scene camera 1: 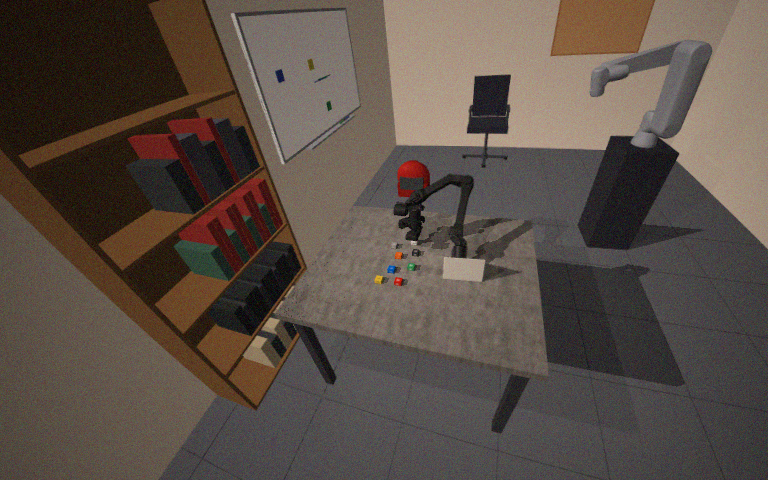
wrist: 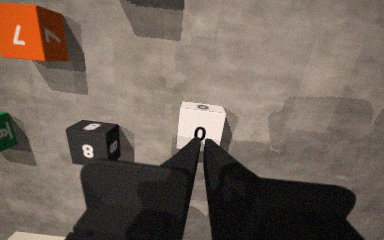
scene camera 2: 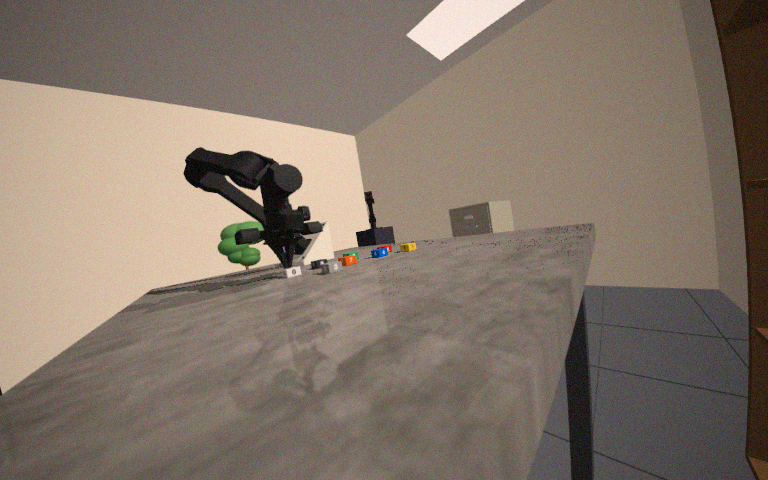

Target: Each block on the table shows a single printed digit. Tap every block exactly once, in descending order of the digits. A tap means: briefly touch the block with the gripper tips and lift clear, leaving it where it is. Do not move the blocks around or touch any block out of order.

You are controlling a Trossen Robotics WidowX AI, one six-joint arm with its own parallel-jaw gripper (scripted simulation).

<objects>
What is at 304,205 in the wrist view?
My gripper.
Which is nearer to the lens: the white block marked 0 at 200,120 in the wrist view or the black block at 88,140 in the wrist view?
The white block marked 0.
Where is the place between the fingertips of my gripper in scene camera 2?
288,268
</objects>
